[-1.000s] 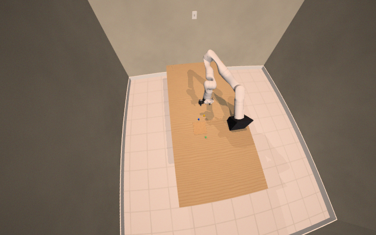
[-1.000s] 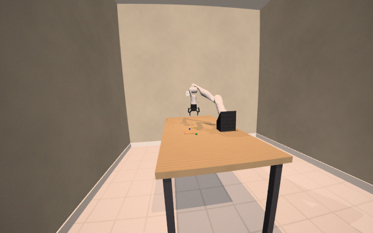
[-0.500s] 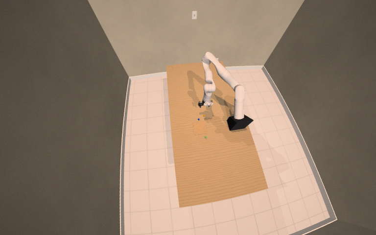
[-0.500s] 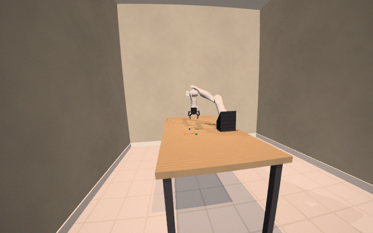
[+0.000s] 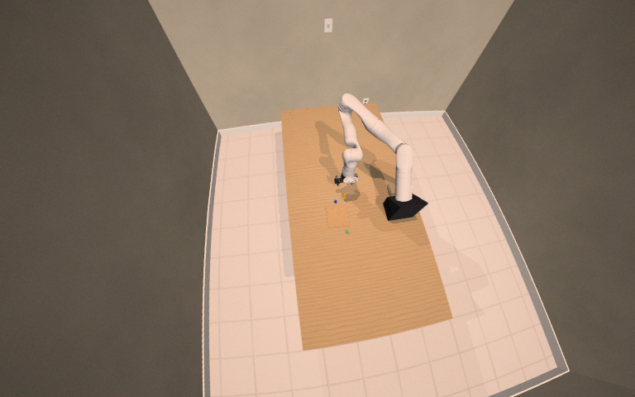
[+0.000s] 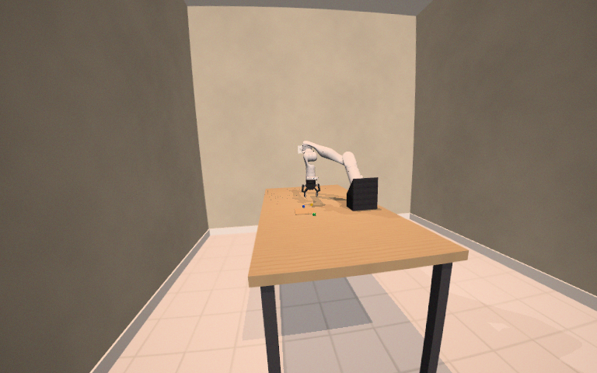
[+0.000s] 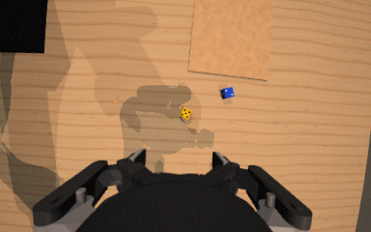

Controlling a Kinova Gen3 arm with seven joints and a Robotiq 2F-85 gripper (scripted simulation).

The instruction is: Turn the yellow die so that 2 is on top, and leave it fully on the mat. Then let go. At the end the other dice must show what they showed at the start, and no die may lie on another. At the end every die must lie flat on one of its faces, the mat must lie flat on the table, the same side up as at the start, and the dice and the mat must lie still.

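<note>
Now: hand 60 mm to the right of the yellow die, 50 mm above it and 10 mm short of it. From my hand the other things lie so: green die 310 mm to the left, 50 mm below, 40 mm ahead; blue die 90 mm to the left, 80 mm ahead, 50 mm below; tan mat 190 mm to the left, 80 mm ahead, 60 mm below.
</note>
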